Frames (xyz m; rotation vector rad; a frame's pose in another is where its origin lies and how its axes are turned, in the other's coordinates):
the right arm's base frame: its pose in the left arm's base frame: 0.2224 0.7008 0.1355 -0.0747 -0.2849 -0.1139
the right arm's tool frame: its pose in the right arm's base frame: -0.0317 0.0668 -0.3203 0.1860 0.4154 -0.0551
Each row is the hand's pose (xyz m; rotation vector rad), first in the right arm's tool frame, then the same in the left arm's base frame.
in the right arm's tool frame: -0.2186 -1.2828 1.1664 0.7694 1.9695 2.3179
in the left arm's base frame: -0.0081 -0.6555 0.8232 1.0505 1.7308 2.3903
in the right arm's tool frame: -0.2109 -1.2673 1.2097 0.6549 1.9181 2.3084
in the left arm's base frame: 0.0066 -0.6479 0.8668 0.9378 1.6920 2.3717
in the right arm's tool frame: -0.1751 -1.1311 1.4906 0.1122 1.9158 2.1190
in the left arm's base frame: 0.0934 -0.5616 1.1562 0.4089 1.7550 2.1842
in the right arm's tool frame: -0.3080 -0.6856 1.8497 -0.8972 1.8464 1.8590
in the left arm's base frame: 0.0728 -0.1600 1.5844 -0.5921 1.7702 1.9534
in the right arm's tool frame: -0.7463 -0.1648 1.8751 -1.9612 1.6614 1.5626
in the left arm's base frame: -0.2709 0.4089 1.7335 -1.6613 1.6503 1.7147
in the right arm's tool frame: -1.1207 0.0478 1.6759 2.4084 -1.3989 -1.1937
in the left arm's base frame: -0.6253 0.7005 1.6133 -2.2981 1.5283 1.4856
